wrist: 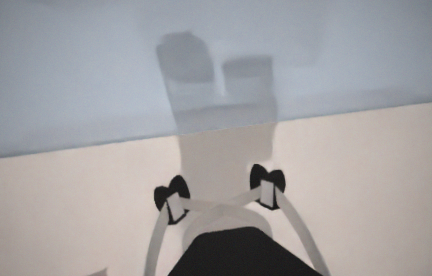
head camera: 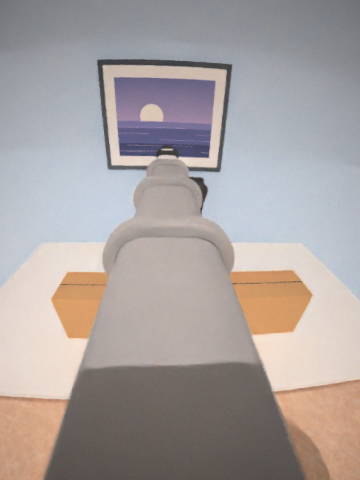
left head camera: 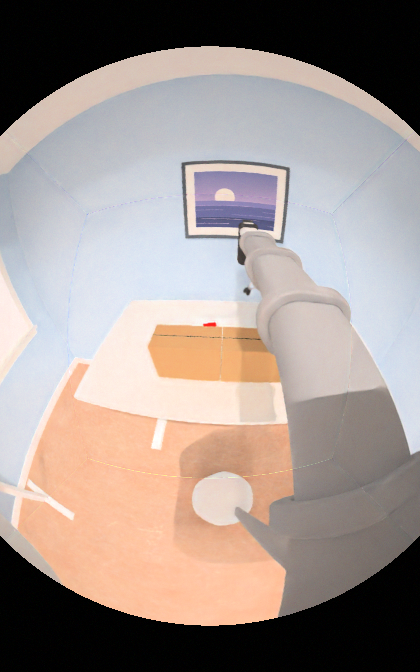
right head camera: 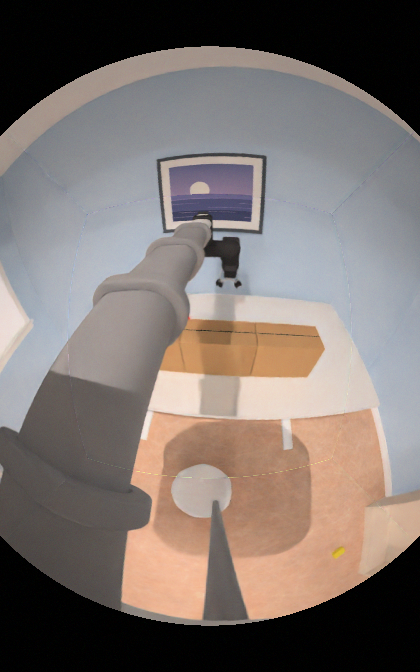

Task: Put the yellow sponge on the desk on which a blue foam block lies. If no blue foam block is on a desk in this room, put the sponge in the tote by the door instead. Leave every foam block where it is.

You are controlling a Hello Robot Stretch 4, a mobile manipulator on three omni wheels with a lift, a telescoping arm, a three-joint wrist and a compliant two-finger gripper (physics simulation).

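Note:
A small yellow piece [right head camera: 338, 552], which looks like the sponge, lies on the floor at the lower right in the right head view. A white desk [head camera: 30, 345] [left head camera: 115, 377] [right head camera: 345, 382] [wrist: 75, 215] stands against the blue wall. A small red block [left head camera: 209, 324] [right head camera: 189, 318] lies on it, partly hidden behind the cardboard boxes. No blue foam block shows; the boxes and arm hide part of the desk top. My gripper [right head camera: 228, 284] [wrist: 219, 184] is open and empty, pointing down above the rear of the desk, far from the yellow piece. A tote by the door does not show.
A row of cardboard boxes [head camera: 272, 315] [left head camera: 187, 357] [right head camera: 285, 352] stands mid-desk, below my extended arm. A framed picture [head camera: 165, 164] [left head camera: 235, 236] [right head camera: 212, 228] hangs on the wall behind. A pale round disc [left head camera: 220, 500] [right head camera: 197, 492] is before the desk. A beige boxy object [right head camera: 385, 535] stands near the yellow piece.

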